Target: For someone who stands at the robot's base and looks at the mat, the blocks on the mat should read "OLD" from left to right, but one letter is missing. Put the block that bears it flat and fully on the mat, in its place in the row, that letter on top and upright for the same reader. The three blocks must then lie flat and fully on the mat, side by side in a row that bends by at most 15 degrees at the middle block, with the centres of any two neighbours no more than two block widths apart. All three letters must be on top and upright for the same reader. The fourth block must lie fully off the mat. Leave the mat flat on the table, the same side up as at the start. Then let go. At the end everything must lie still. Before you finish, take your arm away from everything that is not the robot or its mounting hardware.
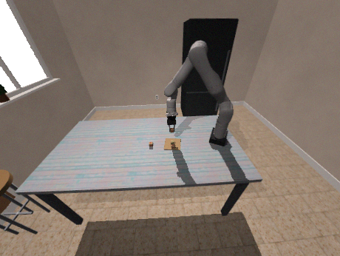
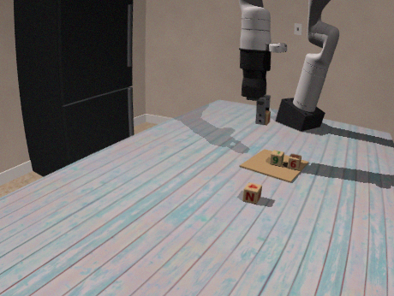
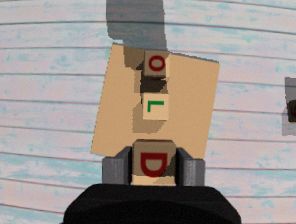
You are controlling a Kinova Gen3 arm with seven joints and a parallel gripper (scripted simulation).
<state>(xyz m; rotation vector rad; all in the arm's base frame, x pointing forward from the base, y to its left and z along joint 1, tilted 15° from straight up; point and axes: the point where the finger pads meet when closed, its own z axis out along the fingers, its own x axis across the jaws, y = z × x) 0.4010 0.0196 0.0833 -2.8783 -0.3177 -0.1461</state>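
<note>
The green l block lies 100 mm below my hand, 50 mm to the left of it and 10 mm behind it. The rest, counted from my hand: tan mat: 120 mm below, 50 mm to the left, 10 mm behind; then red d block: right at my hand; then red o block: 100 mm below, 90 mm to the left, 20 mm behind.
</note>
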